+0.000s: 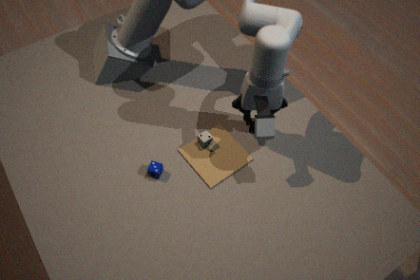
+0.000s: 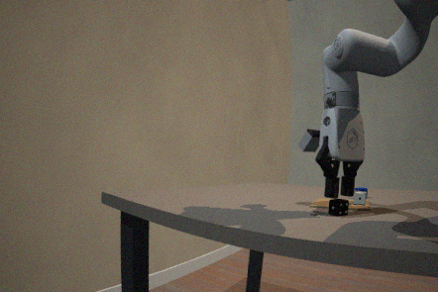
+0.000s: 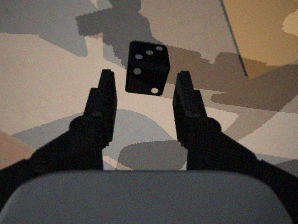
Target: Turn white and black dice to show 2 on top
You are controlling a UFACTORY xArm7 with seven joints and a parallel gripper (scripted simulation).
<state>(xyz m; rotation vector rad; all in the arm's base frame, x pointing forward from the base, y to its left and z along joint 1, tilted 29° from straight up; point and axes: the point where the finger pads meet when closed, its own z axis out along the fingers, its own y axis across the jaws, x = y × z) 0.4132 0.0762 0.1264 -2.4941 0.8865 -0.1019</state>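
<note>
My hand is 40 mm above the black die. Also, from my hand: blue die 50 mm behind, 290 mm to the right, 40 mm below; then white die 50 mm behind, 140 mm to the right, 40 mm below; then tan mat 140 mm to the right, 50 mm below.
</note>
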